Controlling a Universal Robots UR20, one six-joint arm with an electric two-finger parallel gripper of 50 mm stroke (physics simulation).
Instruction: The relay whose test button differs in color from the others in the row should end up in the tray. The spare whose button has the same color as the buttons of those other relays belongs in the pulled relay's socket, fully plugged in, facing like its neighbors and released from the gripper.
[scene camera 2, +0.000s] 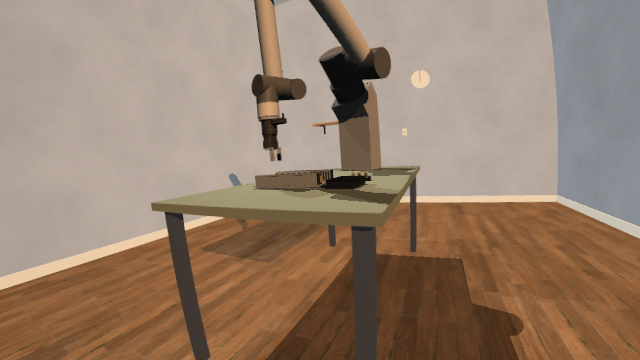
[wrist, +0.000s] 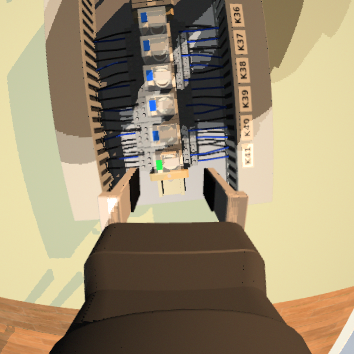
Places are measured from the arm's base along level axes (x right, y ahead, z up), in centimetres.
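Pixels of known places: gripper, fingertip midpoint: (scene camera 2: 276, 160) (wrist: 171, 180); arm's base at its link origin: (scene camera 2: 351, 93).
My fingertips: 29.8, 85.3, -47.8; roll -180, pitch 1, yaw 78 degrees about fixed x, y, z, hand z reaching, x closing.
For each thing: its top centre in the pictures, then the offset to it from my fingertips, as dx, dy, dz. Level surfaces: height alone.
- nearest relay at its top centre: (wrist: 166, 163) -0.4, -0.4, -5.2
- K40 at its top centre: (wrist: 163, 134) -3.4, +0.0, -5.2
- K39 at its top centre: (wrist: 160, 104) -6.4, +0.3, -5.2
- black tray at its top centre: (scene camera 2: 346, 177) -35.1, +10.7, -8.6
- table at its surface level: dz -12.2
- orange-tan end stop at its top centre: (wrist: 168, 175) +1.5, -0.6, -8.1
In the wrist view a row of relays runs up the middle of the panel. The nearest relay (wrist: 170, 160), by label K41, has a green test button. The relays above it, such as the one by K40 (wrist: 167, 134) and the one by K39 (wrist: 165, 105), have blue buttons. My gripper (wrist: 171, 180) (scene camera 2: 275, 160) is open and empty, above the near end of the row, with the end clamp between its fingertips in the wrist view. The black tray (scene camera 2: 345, 182) is beside the panel in the scene view. Small spares (scene camera 2: 361, 175) show behind it, button colors unclear.
The panel housing (scene camera 2: 286, 181) stands on the table (scene camera 2: 250, 202). In the wrist view slotted wire ducts (wrist: 91, 85) (wrist: 227, 100) flank the row, with blue and black wires between. An orange-tan end stop (wrist: 169, 175) sits against the K41 relay.
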